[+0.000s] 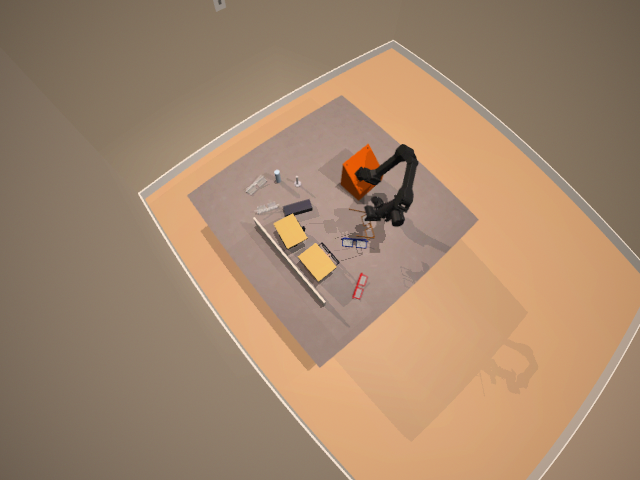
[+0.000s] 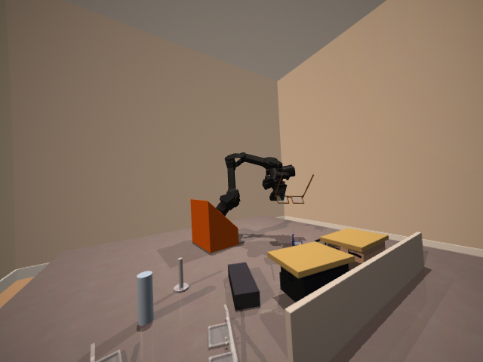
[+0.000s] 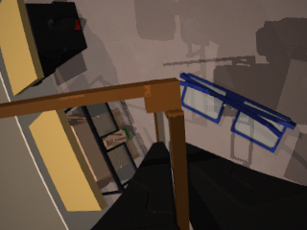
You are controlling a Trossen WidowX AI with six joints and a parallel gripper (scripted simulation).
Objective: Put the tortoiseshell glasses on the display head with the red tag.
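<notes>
The black box lies 120 mm ahead of my gripper tip, 370 mm to the right of it and 190 mm below it. Round my gripper tip: peg stand 10 mm behind, 490 mm to the right, 180 mm below; long low panel 390 mm ahead, 180 mm to the right, 150 mm below.
</notes>
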